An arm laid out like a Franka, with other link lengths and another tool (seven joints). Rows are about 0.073 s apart.
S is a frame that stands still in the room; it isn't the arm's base.
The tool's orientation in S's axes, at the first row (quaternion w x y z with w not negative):
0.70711, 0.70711, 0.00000, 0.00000
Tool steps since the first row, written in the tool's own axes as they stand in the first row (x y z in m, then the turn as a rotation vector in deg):
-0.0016, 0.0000, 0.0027, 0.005, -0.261, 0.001
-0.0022, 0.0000, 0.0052, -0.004, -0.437, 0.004
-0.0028, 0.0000, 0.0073, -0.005, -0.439, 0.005
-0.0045, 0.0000, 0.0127, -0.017, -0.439, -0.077
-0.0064, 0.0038, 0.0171, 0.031, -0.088, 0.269
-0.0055, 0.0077, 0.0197, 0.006, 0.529, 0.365
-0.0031, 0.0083, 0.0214, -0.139, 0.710, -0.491
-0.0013, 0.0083, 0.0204, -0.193, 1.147, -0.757
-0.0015, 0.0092, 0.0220, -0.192, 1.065, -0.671
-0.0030, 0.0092, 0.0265, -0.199, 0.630, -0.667
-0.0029, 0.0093, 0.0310, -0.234, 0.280, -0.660
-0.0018, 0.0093, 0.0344, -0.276, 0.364, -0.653
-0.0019, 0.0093, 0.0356, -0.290, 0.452, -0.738
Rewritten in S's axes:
-0.0016, -0.0027, 0.0000, 0.005, -0.001, -0.261
-0.0022, -0.0052, 0.0000, -0.004, -0.004, -0.437
-0.0028, -0.0073, 0.0000, -0.005, -0.005, -0.439
-0.0045, -0.0127, 0.0000, -0.017, 0.077, -0.439
-0.0064, -0.0171, 0.0038, 0.031, -0.269, -0.088
-0.0055, -0.0197, 0.0077, 0.006, -0.365, 0.529
-0.0031, -0.0214, 0.0083, -0.139, 0.491, 0.710
-0.0013, -0.0204, 0.0083, -0.193, 0.757, 1.147
-0.0015, -0.0220, 0.0092, -0.192, 0.671, 1.065
-0.0030, -0.0265, 0.0092, -0.199, 0.667, 0.630
-0.0029, -0.0310, 0.0093, -0.234, 0.660, 0.280
-0.0018, -0.0344, 0.0093, -0.276, 0.653, 0.364
-0.0019, -0.0356, 0.0093, -0.290, 0.738, 0.452

